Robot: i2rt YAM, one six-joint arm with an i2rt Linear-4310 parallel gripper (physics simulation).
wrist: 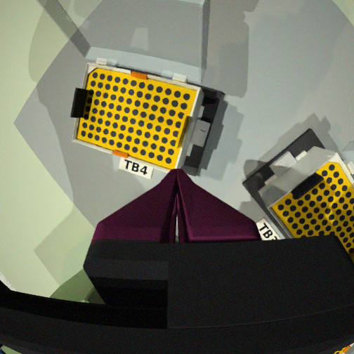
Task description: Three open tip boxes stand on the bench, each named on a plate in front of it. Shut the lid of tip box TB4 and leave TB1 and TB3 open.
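Tip box TB4 [132, 117] shows its yellow perforated rack, with its name plate [136, 167] along its near edge. Its clear lid [145, 57] is open, hinged at the far edge and reaching past the top of the view. My gripper [176, 177] is shut and empty, its dark red tips in view at the near right corner of TB4; their height above it is hard to tell. Tip box TB3 [320, 205] is at the right, its rack uncovered, partly cut off by the view and the gripper body. TB1 cannot be made out.
TB3's name plate [267, 230] is partly hidden behind the gripper. A black block [212, 130] adjoins TB4's right side, and another dark block [280, 160] lies on TB3's upper left side. A small orange and yellow part [343, 350] shows in the bottom right corner.
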